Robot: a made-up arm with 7 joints. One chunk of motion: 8 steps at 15 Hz.
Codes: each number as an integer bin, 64 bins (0 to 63) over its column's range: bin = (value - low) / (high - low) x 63, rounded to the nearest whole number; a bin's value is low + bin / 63 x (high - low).
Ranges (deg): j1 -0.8..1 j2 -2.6..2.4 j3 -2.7..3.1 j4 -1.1..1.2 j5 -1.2..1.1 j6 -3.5..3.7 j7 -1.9..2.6
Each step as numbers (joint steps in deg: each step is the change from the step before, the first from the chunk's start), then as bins.
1 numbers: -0.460 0.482 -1.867 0.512 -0.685 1.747 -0.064
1 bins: 12 39 9 44 14 46 26
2 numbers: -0.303 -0.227 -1.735 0.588 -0.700 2.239 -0.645
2 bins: 17 30 10 46 14 50 18
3 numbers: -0.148 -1.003 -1.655 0.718 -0.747 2.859 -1.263
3 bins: 23 20 11 50 12 56 9
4 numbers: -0.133 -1.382 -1.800 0.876 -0.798 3.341 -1.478
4 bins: 23 15 10 54 11 60 6
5 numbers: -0.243 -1.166 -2.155 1.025 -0.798 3.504 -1.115
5 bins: 19 18 6 58 11 61 11
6 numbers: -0.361 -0.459 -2.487 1.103 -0.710 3.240 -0.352
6 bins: 15 27 2 60 13 59 22
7 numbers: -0.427 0.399 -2.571 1.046 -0.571 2.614 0.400
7 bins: 13 38 1 59 17 53 32
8 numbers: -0.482 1.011 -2.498 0.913 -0.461 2.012 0.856
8 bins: 11 45 2 55 20 48 39
